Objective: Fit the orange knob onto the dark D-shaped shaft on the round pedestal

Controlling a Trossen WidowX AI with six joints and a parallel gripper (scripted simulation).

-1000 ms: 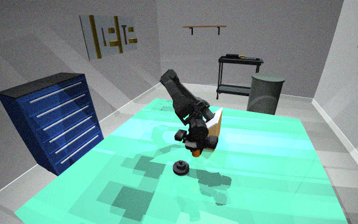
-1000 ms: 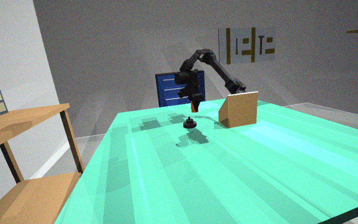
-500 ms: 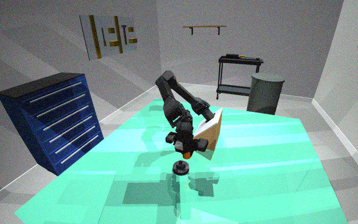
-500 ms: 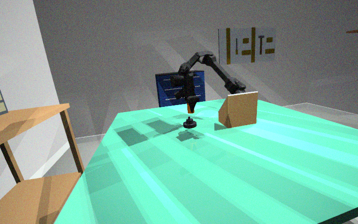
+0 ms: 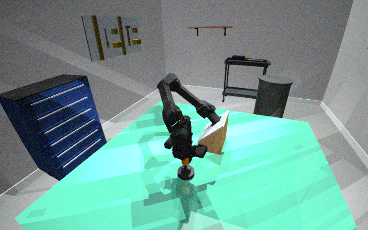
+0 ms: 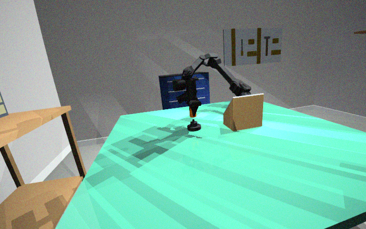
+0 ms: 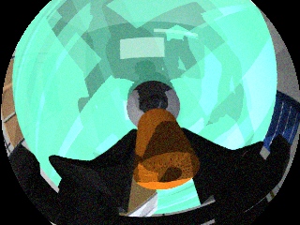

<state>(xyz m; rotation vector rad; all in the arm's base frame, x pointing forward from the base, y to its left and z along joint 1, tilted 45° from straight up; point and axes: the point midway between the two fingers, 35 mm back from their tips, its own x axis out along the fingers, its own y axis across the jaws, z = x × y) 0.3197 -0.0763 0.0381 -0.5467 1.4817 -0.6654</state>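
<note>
My gripper tip is now 6 cm above the dark round pedestal. The rest, counted from my gripper tip: orange knob (2 cm above).
</note>
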